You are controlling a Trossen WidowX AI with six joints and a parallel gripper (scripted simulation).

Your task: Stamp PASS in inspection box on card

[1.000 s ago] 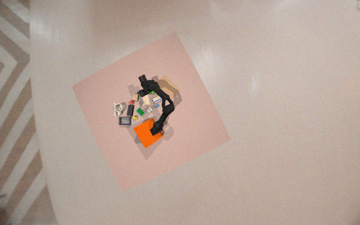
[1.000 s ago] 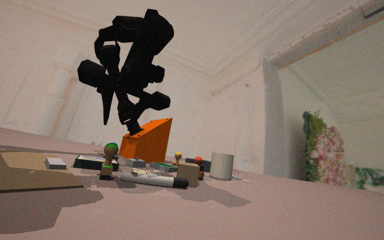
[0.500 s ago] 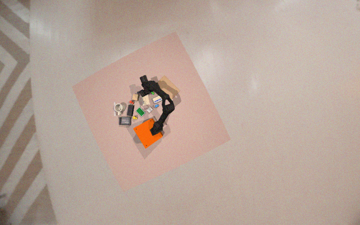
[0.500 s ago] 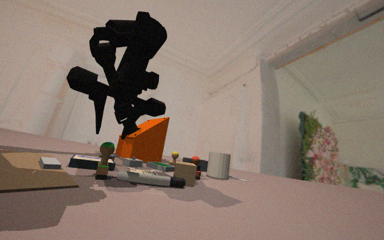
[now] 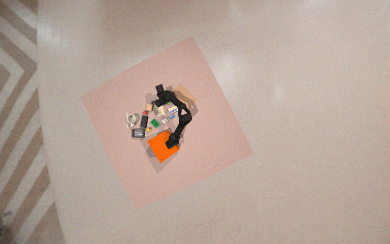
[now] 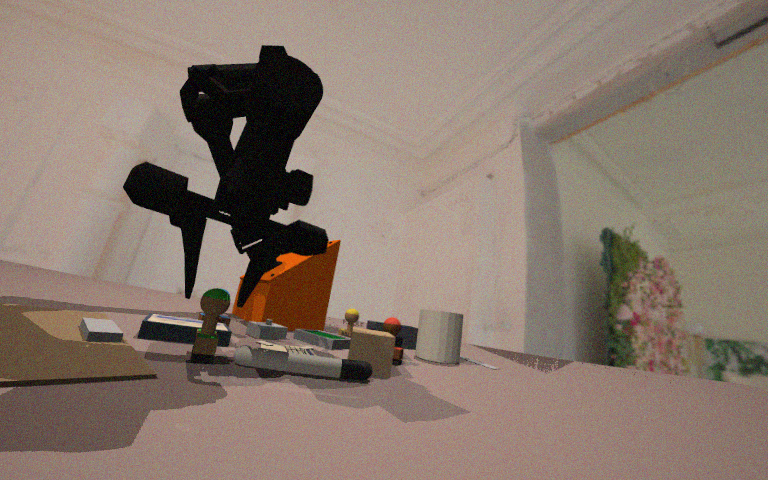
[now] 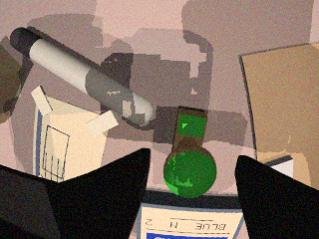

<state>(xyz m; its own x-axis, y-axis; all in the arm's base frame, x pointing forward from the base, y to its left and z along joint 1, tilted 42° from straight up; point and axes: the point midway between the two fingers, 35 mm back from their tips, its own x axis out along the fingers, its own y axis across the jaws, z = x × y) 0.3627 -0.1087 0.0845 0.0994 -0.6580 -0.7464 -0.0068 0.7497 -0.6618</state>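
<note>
Now: gripper tip 200 mm to the right of the green ink pad, 130 mm past it and 50 mm above it. From my gripper tip the other things lie so: marker: 100 mm to the left, 50 mm ahead, 40 mm below; dark labelled box: 90 mm behind, 40 mm below, 10 mm to the right; cream card: 100 mm to the left, 50 mm below, 40 mm behind.
</note>
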